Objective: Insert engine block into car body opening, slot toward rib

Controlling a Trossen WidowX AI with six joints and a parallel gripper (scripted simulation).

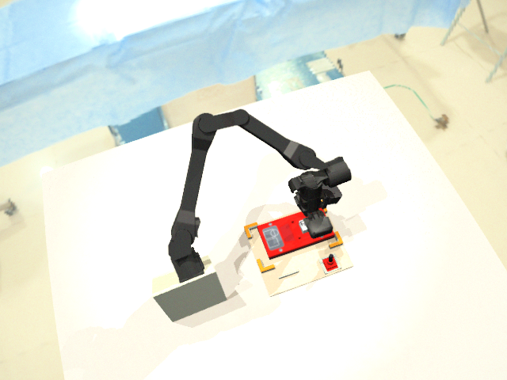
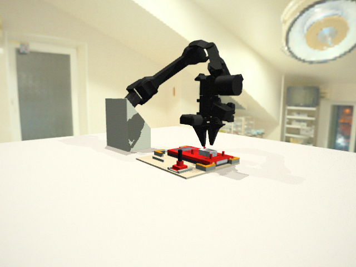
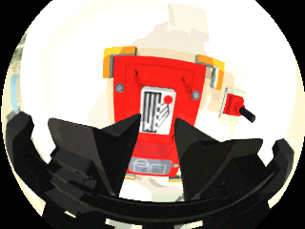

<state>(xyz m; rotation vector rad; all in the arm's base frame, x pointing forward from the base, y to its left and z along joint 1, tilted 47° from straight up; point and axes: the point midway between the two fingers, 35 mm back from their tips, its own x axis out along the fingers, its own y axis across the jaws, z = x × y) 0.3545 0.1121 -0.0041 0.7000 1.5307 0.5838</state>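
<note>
Now: gripper tip 10 mm to the right of the engine block and 30 mm above it. From my gripper tip the other things lie so: black post: 130 mm to the right, 20 mm below.
</note>
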